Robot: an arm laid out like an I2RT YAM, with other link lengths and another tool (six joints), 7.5 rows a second.
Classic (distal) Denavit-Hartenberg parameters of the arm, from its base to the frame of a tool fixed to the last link. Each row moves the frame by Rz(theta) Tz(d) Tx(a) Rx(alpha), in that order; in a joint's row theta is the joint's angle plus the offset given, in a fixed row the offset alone. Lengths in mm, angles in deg.
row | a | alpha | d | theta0
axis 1 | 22.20 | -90.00 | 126.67 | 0.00
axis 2 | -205.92 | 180.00 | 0.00 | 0.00
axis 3 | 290.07 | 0.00 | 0.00 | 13.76
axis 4 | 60.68 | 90.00 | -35.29 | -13.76
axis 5 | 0.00 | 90.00 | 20.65 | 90.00
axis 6 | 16.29 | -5.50 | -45.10 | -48.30
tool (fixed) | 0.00 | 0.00 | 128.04 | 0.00
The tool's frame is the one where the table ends.
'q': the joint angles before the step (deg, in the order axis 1, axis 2, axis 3, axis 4, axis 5, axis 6). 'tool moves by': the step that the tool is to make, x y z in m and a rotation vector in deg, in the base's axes. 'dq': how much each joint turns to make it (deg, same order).
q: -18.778 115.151 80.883 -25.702 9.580 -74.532
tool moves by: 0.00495 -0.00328 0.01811 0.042 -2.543 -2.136
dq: -0.027 -0.966 1.950 -0.909 0.351 2.282
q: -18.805 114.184 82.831 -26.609 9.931 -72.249
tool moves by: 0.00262 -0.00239 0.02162 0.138 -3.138 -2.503
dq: 0.018 -1.808 1.396 -0.767 0.428 2.778
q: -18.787 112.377 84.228 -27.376 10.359 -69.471
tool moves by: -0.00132 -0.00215 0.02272 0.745 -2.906 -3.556
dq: -0.016 -2.233 1.218 -1.665 0.711 3.905
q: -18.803 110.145 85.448 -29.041 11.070 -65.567
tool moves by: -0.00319 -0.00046 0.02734 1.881 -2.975 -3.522
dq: -0.005 -2.486 2.017 -3.161 -0.077 4.541
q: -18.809 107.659 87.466 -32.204 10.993 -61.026
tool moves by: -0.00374 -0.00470 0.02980 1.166 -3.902 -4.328
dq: -0.415 -2.215 2.504 -2.315 0.602 4.626
